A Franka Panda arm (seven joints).
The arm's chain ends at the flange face. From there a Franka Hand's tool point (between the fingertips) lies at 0.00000 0.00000 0.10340 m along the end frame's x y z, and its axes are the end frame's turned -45 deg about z.
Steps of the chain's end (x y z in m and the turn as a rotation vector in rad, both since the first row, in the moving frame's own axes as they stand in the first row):
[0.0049 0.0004 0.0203 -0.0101 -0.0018 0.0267]
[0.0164 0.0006 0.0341 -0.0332 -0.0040 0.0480]
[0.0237 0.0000 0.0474 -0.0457 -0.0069 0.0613]
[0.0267 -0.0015 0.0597 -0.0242 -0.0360 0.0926]
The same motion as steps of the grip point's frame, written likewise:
[0.0023 0.0043 0.0203 -0.0059 -0.0084 0.0267]
[0.0084 0.0141 0.0340 -0.0206 -0.0263 0.0480]
[0.0128 0.0195 0.0473 -0.0274 -0.0372 0.0613]
[0.0156 0.0168 0.0596 0.0083 -0.0426 0.0926]

